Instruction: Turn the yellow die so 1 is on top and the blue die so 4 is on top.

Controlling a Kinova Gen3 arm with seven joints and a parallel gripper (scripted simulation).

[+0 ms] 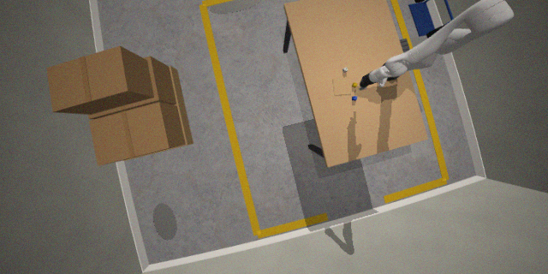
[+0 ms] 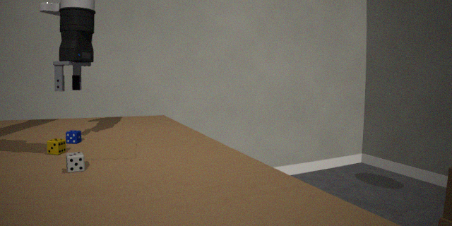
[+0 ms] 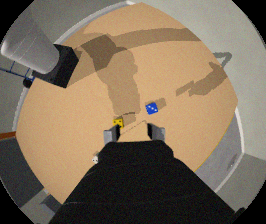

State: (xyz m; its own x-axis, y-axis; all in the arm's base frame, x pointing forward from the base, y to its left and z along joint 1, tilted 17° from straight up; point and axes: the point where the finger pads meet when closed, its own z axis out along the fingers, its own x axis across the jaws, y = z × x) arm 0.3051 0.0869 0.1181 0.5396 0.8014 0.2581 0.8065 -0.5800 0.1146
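My hand is 14 cm above the yellow die, 4 cm to the left of it and 2 cm past it. Round my hand: white die 18 cm to the right, 14 cm below, 3 cm ahead; then tan mat 15 cm below, 8 cm ahead, 4 cm to the right; then blue die 14 cm below, 7 cm to the left.
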